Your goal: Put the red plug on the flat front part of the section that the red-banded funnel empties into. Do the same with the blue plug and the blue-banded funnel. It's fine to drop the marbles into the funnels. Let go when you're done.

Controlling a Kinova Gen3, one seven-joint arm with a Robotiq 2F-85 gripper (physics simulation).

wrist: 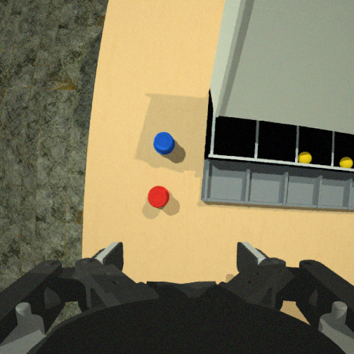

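Note:
The red plug [158, 197] is a short round cylinder standing on the table, left of the grey tray front. The blue plug [164, 143] stands a little behind it, left of the dark sections. My gripper [179, 255] is open and empty, above the table on the near side of both plugs. The box has dark sections at the foot of its sloping panel [290, 65], with flat grey front parts [226, 184] before them. One yellow marble [304, 158] lies in the third section from the left, another marble [346, 162] in the fourth. The funnels and their coloured bands do not show.
The light wooden table [115, 240] ends in a curved edge at the left, with the stone-patterned floor [45, 150] beyond. The box fills the upper right and runs out of view at the right. Low dividers and a raised rim bound the grey front parts.

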